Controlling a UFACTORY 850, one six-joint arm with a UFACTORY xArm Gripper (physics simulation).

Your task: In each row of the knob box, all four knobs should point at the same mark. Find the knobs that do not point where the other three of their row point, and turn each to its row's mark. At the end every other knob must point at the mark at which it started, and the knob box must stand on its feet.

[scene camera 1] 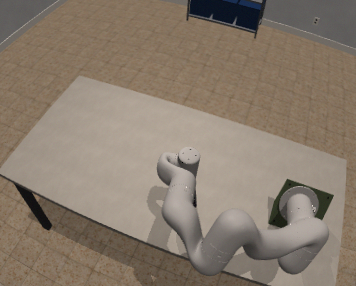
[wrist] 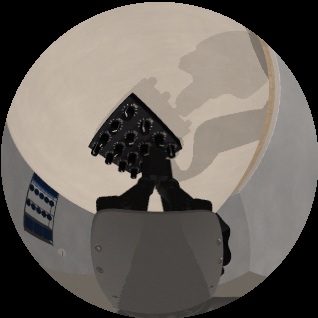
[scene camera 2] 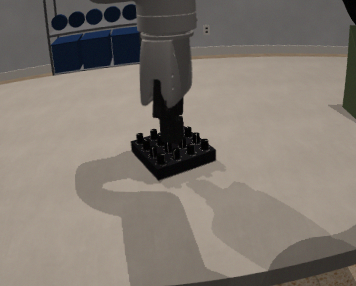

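Note:
The black knob box [scene camera 2: 187, 165] [wrist: 133, 98] stands flat on its feet on the table. Short black knobs with pale marks around them stand in rows on its top; a near corner knob [scene camera 2: 161, 158] and a far corner knob [wrist: 130, 111] show clearly. My gripper [scene camera 2: 172, 141] [wrist: 155, 155] is shut, with nothing between its fingers. It points down, with its tips low among the knobs toward one side of the box, and hides some of them. Whether the tips touch a knob cannot be told. Several pointer directions are too small or dark to read. The arm hides the box in scene camera 1.
The arm [scene camera 1: 180, 207] reaches over the pale table [scene camera 1: 115, 130] [scene camera 2: 55, 150] from its dark green base plate [scene camera 1: 324, 200]. Arm shadows lie on the table around the box. A rack [scene camera 1: 257, 27] [scene camera 2: 49, 47] with blue bins stands beyond the table.

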